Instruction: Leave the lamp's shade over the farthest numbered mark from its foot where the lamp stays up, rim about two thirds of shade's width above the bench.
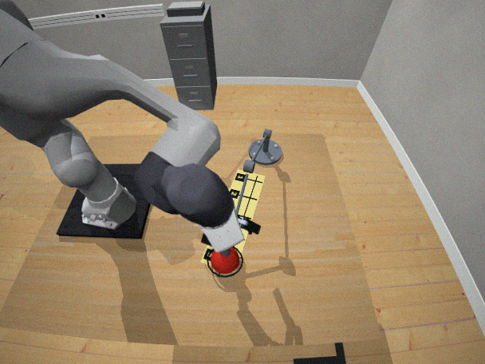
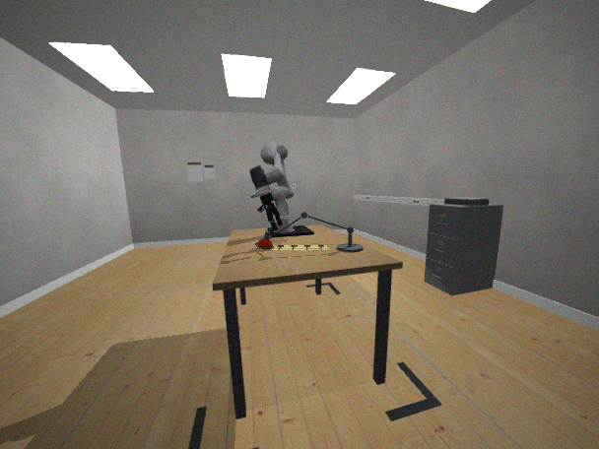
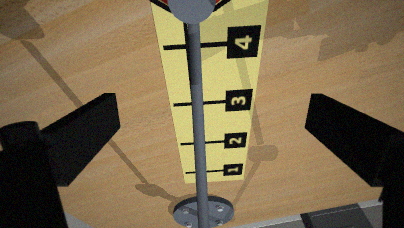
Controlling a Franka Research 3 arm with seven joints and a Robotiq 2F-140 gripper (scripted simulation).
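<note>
My gripper is now 20 mm short of the yellow numbered strip, 100 mm to the right of it and 140 mm above it. From my hand the other things lie so: round grey foot (170 mm ahead, 420 mm to the left, 110 mm below).
</note>
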